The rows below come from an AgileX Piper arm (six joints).
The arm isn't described. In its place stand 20 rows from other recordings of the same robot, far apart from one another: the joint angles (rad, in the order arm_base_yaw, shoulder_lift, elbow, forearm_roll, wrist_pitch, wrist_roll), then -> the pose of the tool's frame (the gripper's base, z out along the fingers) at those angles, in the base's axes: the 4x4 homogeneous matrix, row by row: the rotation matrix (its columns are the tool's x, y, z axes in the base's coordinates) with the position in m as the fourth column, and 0 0 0 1 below.
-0.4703 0.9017 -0.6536 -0.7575 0.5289 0.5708 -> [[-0.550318 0.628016 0.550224 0.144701], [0.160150 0.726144 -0.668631 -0.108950], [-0.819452 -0.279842 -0.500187 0.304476], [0 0 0 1]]
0.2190 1.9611 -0.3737 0.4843 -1.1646 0.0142 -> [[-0.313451 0.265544 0.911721 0.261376], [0.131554 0.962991 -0.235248 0.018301], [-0.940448 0.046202 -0.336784 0.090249], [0 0 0 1]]
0.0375 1.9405 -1.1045 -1.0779 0.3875 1.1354 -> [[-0.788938 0.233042 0.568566 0.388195], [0.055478 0.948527 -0.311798 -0.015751], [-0.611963 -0.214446 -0.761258 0.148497], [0 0 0 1]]
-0.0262 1.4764 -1.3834 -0.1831 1.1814 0.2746 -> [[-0.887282 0.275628 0.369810 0.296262], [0.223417 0.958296 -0.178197 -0.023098], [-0.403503 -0.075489 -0.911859 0.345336], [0 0 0 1]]
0.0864 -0.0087 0.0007 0.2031 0.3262 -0.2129 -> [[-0.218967 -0.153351 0.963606 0.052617], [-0.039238 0.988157 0.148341 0.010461], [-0.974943 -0.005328 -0.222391 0.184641], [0 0 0 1]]
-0.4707 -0.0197 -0.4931 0.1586 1.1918 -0.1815 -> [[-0.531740 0.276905 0.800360 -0.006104], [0.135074 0.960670 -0.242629 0.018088], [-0.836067 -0.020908 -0.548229 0.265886], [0 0 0 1]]
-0.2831 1.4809 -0.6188 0.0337 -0.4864 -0.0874 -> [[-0.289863 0.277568 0.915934 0.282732], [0.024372 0.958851 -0.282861 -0.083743], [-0.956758 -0.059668 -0.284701 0.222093], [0 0 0 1]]
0.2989 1.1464 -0.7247 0.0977 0.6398 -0.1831 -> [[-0.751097 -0.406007 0.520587 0.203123], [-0.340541 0.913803 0.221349 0.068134], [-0.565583 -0.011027 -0.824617 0.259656], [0 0 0 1]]
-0.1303 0.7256 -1.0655 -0.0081 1.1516 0.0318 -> [[-0.653005 0.154094 0.741512 0.100672], [0.114313 0.987919 -0.104631 -0.013871], [-0.748677 0.016440 -0.662731 0.402857], [0 0 0 1]]
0.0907 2.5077 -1.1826 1.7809 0.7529 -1.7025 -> [[-0.912371 -0.266041 0.311130 0.379991], [0.030521 0.713707 0.699779 0.095665], [-0.408226 0.647954 -0.643046 -0.029168], [0 0 0 1]]
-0.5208 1.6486 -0.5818 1.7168 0.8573 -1.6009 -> [[-0.640613 0.005948 0.767841 0.259370], [0.512649 0.747784 0.421913 -0.070306], [-0.571670 0.663915 -0.482089 0.161738], [0 0 0 1]]
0.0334 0.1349 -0.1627 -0.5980 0.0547 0.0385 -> [[0.060512 0.034665 0.997565 0.062722], [-0.528195 0.849119 0.002534 -0.000707], [-0.846964 -0.527062 0.069692 0.256201], [0 0 0 1]]
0.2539 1.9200 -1.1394 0.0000 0.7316 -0.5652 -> [[-0.674206 -0.725031 0.140626 0.341710], [-0.728281 0.684306 0.036493 0.088674], [-0.122690 -0.077812 -0.989390 0.141750], [0 0 0 1]]
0.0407 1.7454 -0.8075 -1.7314 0.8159 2.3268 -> [[-0.280845 0.773457 0.568235 0.320460], [0.336521 0.633834 -0.696425 -0.052431], [-0.898821 -0.004365 -0.438293 0.180514], [0 0 0 1]]
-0.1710 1.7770 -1.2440 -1.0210 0.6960 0.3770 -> [[-0.892586 0.059405 0.446946 0.367181], [-0.268035 0.727193 -0.631940 -0.113890], [-0.362556 -0.683858 -0.633160 0.245613], [0 0 0 1]]
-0.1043 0.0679 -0.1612 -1.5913 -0.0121 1.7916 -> [[0.193100 0.054946 0.979639 0.052943], [0.179821 0.979538 -0.090385 -0.004435], [-0.964561 0.193613 0.179268 0.263644], [0 0 0 1]]
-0.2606 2.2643 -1.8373 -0.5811 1.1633 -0.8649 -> [[-0.677515 -0.735336 -0.015963 0.437177], [-0.623736 0.585921 -0.517349 -0.164046], [0.389778 -0.340555 -0.855626 0.174777], [0 0 0 1]]
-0.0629 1.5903 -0.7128 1.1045 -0.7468 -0.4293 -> [[-0.016959 0.719981 0.693787 0.298842], [0.410782 0.637638 -0.651671 -0.074148], [-0.911576 0.273944 -0.306569 0.213993], [0 0 0 1]]
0.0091 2.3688 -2.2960 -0.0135 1.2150 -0.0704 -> [[-0.929239 -0.074453 0.361901 0.512470], [-0.083486 0.996465 -0.009361 0.003512], [-0.359925 -0.038912 -0.932170 0.233273], [0 0 0 1]]
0.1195 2.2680 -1.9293 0.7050 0.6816 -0.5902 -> [[-0.713204 -0.394303 0.579539 0.508724], [-0.091428 0.872048 0.480804 0.098504], [-0.694968 0.289926 -0.657999 0.213721], [0 0 0 1]]
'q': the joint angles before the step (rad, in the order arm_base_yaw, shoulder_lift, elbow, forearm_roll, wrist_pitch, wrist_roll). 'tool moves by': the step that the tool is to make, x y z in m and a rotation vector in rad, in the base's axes. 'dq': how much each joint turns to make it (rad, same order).
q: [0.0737, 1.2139, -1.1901, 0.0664, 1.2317, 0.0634]
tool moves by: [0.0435, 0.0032, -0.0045, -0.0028, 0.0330, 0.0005]
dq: [0.0000, 0.1600, -0.1209, 0.0000, -0.0060, -0.0010]
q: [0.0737, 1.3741, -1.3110, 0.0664, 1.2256, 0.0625]
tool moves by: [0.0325, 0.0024, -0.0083, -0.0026, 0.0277, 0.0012]
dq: [0.0000, 0.1202, -0.0905, -0.0001, -0.0018, -0.0014]
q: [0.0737, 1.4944, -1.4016, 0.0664, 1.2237, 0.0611]
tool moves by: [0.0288, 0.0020, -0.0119, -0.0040, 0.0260, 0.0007]
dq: [0.0001, 0.1082, -0.0778, -0.0018, -0.0041, -0.0009]
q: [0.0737, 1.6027, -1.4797, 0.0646, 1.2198, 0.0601]
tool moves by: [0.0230, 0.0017, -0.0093, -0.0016, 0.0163, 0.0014]
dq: [0.0000, 0.0873, -0.0729, 0.0000, 0.0020, -0.0013]
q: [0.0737, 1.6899, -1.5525, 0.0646, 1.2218, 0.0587]
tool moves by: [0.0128, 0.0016, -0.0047, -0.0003, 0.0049, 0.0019]
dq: [0.0018, 0.0485, -0.0455, 0.0001, 0.0019, 0.0000]
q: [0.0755, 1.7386, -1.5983, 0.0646, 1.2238, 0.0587]
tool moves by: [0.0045, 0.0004, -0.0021, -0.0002, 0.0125, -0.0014]
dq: [0.0001, 0.0206, -0.0208, 0.0000, 0.0125, 0.0024]
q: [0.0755, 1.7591, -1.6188, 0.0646, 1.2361, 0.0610]
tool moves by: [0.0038, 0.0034, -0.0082, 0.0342, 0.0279, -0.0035]
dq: [0.0001, 0.0227, 0.0001, 0.0359, 0.0024, 0.0015]
